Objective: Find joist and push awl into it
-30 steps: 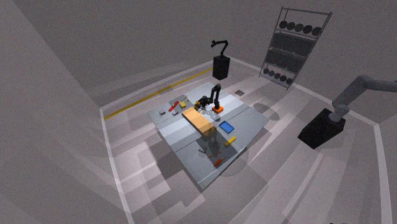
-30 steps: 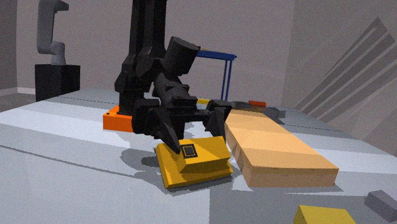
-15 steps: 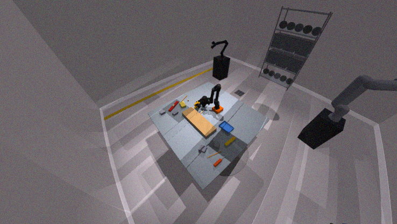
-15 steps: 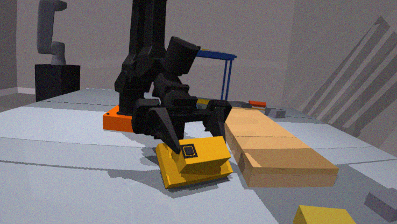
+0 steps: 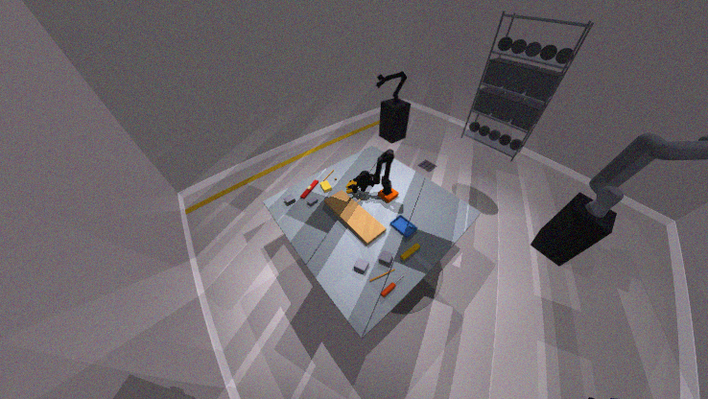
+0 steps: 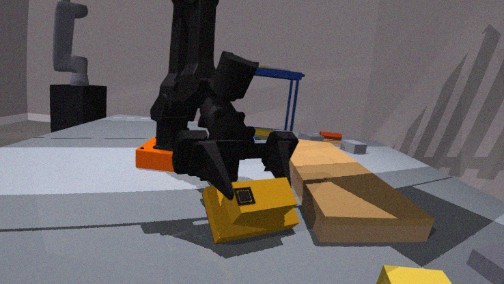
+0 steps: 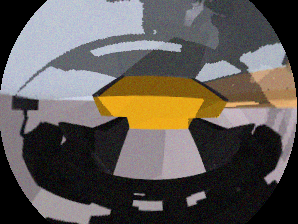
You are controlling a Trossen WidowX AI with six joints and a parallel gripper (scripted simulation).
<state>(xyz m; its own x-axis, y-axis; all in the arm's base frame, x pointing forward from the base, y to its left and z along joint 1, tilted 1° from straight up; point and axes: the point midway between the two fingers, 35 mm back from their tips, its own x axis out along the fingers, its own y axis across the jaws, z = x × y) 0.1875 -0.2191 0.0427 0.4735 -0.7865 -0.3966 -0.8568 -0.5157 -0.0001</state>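
Right now the yellow stud finder is 1 cm behind my gripper tip, 1 cm to the right of it and 1 cm below it. Round my gripper tip: awl: 1 cm behind, 15 cm to the left, 5 cm below; then green square light: 2 cm behind, 2 cm to the right, 1 cm above; then yellow block: 16 cm ahead, 15 cm to the right, 5 cm below.
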